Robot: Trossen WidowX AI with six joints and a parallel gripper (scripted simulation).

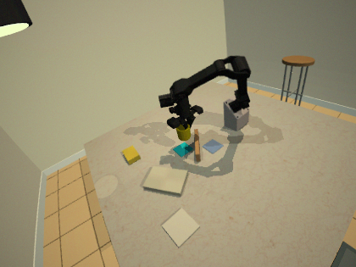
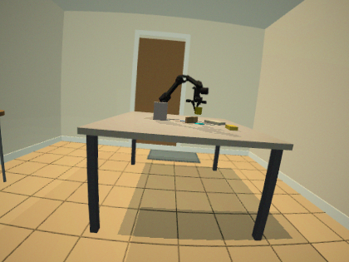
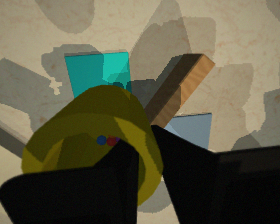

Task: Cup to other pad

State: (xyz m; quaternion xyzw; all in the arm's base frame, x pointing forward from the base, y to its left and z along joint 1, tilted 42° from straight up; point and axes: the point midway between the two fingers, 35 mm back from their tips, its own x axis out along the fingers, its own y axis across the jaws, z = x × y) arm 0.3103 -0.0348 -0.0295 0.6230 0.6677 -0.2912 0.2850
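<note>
My gripper tip is now 13 cm above the teal pad, 5 cm short of it and 2 cm to the left of it. The rest, counted from my gripper tip: wooden bar (10 cm below, 3 cm to the left, 2 cm behind); yellow cup (2 cm ahead); red marble (3 cm ahead, 2 cm to the left, 2 cm below).
</note>
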